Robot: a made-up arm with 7 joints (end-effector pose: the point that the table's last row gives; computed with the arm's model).
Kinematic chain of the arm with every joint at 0, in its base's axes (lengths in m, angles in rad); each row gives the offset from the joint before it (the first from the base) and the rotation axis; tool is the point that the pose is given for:
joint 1: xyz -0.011 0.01 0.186 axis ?
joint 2: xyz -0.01 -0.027 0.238 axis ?
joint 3: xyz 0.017 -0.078 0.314 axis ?
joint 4: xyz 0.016 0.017 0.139 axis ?
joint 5: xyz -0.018 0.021 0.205 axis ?
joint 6: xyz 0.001 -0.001 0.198 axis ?
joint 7: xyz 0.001 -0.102 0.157 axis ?
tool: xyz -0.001 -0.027 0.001
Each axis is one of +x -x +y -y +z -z.
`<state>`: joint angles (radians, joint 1 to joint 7).
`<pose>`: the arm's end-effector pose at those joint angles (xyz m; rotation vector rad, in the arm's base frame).
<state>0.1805 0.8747 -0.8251 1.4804 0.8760 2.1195 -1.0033</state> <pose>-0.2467 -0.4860 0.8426 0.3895 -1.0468 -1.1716</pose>
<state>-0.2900 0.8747 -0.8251 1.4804 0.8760 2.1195 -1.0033</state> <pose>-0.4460 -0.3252 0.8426 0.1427 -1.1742 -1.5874</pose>
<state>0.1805 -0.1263 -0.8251 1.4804 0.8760 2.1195 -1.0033</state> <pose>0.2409 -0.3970 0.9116 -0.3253 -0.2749 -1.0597</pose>
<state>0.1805 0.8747 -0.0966 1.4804 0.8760 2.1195 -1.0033</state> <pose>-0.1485 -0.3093 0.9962 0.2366 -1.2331 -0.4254</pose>
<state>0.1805 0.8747 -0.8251 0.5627 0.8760 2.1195 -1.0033</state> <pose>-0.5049 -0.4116 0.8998 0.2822 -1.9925 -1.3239</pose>
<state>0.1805 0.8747 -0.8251 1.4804 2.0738 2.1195 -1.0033</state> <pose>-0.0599 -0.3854 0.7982 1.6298 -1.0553 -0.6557</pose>
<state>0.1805 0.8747 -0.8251 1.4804 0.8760 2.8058 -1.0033</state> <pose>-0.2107 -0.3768 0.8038 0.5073 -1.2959 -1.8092</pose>
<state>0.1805 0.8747 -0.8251 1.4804 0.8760 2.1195 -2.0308</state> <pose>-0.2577 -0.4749 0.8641 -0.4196 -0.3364 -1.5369</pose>
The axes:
joint 1: +z
joint 2: -y
joint 3: +z
joint 4: +y
joint 5: +z
joint 6: -y
joint 7: +x

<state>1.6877 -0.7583 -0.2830 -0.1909 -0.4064 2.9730 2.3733</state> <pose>0.0461 0.4251 0.9972 -0.7960 0.0568 -2.2839</pose>
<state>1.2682 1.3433 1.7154 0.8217 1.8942 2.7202 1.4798</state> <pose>-0.3561 -0.4893 0.5075 -0.8494 -2.1072 -0.9079</pose>
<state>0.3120 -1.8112 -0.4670 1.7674 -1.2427 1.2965 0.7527</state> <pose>0.4304 -0.0699 -0.1945 -1.2642 1.9871 0.0787</pose>
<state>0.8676 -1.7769 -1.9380 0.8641 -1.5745 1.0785 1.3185</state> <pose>0.8404 0.3538 0.1938 -2.1253 -0.6073 -0.5073</pose>
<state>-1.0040 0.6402 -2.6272 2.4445 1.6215 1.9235 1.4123</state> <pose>-0.2303 0.1276 0.4155 0.4679 1.6074 -0.3342</pose>
